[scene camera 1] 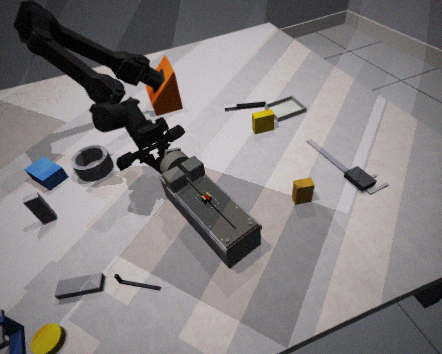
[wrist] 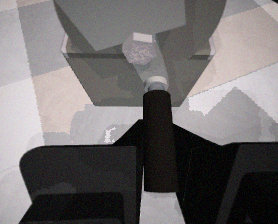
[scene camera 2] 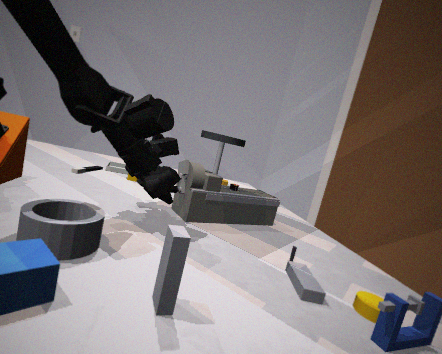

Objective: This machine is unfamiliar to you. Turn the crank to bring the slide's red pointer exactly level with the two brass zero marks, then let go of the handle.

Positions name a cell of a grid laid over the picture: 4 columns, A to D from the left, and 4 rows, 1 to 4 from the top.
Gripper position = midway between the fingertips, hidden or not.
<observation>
In view: the gripper (scene camera 2: B3), a dark crank handle (wrist: C4) and a blue block (scene camera 1: A2).
The gripper also shows in scene camera 1 (scene camera 1: B2) and in the wrist view (wrist: C3). The wrist view misses the blue block: it is out of frame.
</observation>
